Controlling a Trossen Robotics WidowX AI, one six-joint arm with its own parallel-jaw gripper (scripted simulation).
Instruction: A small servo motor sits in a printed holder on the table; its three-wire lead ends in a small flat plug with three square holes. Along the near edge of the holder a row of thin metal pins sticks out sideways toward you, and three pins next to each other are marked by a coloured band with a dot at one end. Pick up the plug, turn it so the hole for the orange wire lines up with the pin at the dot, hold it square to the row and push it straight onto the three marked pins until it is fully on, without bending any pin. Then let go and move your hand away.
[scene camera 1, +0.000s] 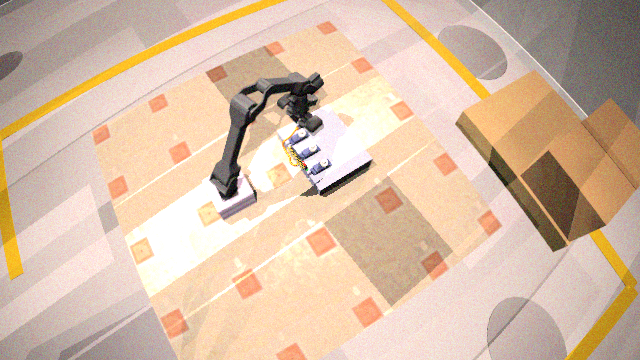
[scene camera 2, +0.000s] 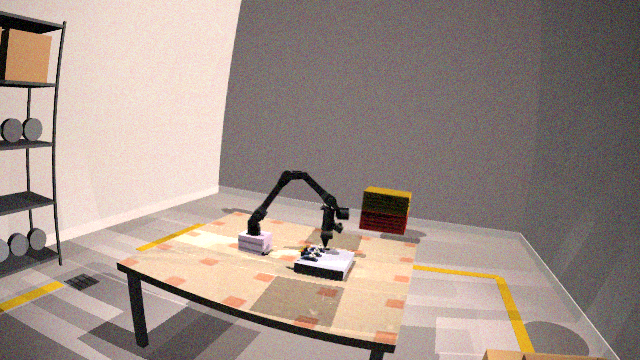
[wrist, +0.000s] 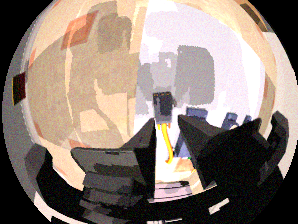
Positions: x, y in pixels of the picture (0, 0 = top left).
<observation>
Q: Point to a printed holder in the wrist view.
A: At 205, 65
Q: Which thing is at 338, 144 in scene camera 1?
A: A printed holder.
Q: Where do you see my gripper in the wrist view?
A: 166, 120
</observation>
